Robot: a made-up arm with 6 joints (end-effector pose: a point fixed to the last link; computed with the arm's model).
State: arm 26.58 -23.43 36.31 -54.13 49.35 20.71
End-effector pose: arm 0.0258 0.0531 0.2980 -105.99 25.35 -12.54
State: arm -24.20 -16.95 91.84 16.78 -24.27 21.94
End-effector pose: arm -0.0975 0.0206 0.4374 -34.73 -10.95 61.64
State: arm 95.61 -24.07 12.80 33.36 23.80 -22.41
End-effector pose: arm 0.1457 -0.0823 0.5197 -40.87 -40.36 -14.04
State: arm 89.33 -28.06 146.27 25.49 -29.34 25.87
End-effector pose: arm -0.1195 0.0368 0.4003 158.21 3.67 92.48
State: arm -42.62 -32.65 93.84 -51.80 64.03 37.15
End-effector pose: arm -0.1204 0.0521 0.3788 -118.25 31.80 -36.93
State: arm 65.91 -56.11 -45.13 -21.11 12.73 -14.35
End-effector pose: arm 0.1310 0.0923 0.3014 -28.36 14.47 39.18
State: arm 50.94 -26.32 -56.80 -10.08 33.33 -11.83
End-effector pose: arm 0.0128 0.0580 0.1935 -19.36 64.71 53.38
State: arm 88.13 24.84 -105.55 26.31 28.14 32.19
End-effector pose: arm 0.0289 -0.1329 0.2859 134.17 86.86 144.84
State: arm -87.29 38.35 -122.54 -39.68 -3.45 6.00
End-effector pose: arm -0.2130 -0.0484 0.7005 -95.11 -49.93 9.05
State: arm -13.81 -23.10 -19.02 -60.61 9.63 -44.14
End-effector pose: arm -0.2396 0.1472 0.2453 -31.12 46.58 97.94
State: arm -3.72 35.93 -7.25 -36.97 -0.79 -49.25
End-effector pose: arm -0.2068 0.0828 0.2172 -55.47 42.40 115.76
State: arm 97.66 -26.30 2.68 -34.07 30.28 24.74
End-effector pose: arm 0.1677 0.0333 0.5002 -79.83 -4.96 15.79
